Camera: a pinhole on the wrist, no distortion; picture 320 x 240 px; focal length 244.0 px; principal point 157.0 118.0 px. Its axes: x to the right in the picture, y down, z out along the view. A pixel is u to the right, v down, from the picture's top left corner.
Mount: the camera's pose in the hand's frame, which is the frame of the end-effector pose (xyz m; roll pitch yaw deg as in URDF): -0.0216 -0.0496 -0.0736 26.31 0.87 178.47
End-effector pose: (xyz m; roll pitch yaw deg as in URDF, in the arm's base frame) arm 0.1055 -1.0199 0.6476 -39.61 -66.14 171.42
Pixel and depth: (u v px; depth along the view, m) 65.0 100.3 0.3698
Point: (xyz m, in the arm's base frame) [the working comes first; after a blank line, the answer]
In the camera's frame: -0.1394 -0.0268 0.3698

0.1144 -1.2861 0.7980
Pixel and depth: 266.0 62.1 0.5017
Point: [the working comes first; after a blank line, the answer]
In the camera's frame: 0.2241 -0.1149 0.5017

0.2013 -1.4614 0.4530
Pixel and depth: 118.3 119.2 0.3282
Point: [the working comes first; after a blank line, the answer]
In the camera's frame: -0.0521 0.0016 0.3282

0.1628 -1.2443 0.7200
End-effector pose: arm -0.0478 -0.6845 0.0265 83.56 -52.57 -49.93
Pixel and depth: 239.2 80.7 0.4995
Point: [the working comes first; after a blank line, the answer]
In the camera's frame: 0.1683 -0.0764 0.4995

-0.5010 -0.6244 0.0478
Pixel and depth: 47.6 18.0 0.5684
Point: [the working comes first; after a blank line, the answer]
In the camera's frame: -0.2548 -0.2330 0.5684

-0.4000 -0.7147 0.4836
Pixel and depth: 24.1 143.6 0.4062
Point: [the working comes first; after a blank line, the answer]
In the camera's frame: -0.2212 0.0426 0.4062

-0.2627 -0.8967 0.2569
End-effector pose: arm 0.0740 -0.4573 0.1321 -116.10 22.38 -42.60
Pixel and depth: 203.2 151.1 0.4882
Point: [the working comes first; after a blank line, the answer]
In the camera's frame: 0.0924 0.0662 0.4882

0.1239 -0.0908 -0.0742
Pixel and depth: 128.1 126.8 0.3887
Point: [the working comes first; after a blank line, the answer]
In the camera's frame: -0.0460 0.0140 0.3887

0.1665 -0.2638 -0.0819
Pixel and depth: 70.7 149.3 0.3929
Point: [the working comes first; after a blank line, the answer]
In the camera's frame: -0.1390 0.0504 0.3929

0.2575 -0.3017 -0.0979
